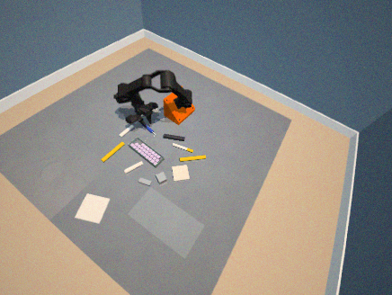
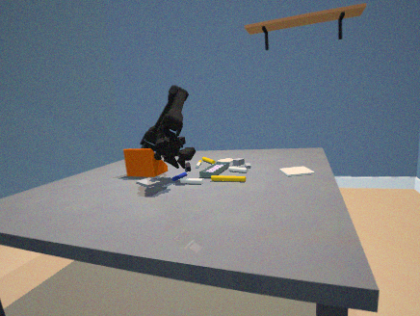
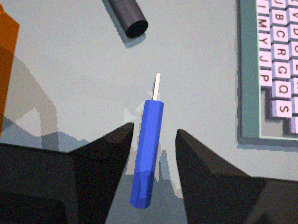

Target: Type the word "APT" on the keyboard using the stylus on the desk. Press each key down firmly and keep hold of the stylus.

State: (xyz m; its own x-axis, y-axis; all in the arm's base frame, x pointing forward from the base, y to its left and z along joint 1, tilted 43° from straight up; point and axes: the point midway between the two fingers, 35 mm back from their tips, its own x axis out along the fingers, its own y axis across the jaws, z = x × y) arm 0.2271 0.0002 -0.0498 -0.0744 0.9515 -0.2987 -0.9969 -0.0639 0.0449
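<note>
Right now the blue stylus is 30 mm below my gripper tip and 10 mm to the left of it. The rest, counted from my gripper tip: grey tile: 120 mm to the right, 100 mm behind, 40 mm below; stylus tip: 50 mm to the left, 30 mm below; keyboard: 110 mm to the left, 110 mm ahead, 30 mm below.
</note>
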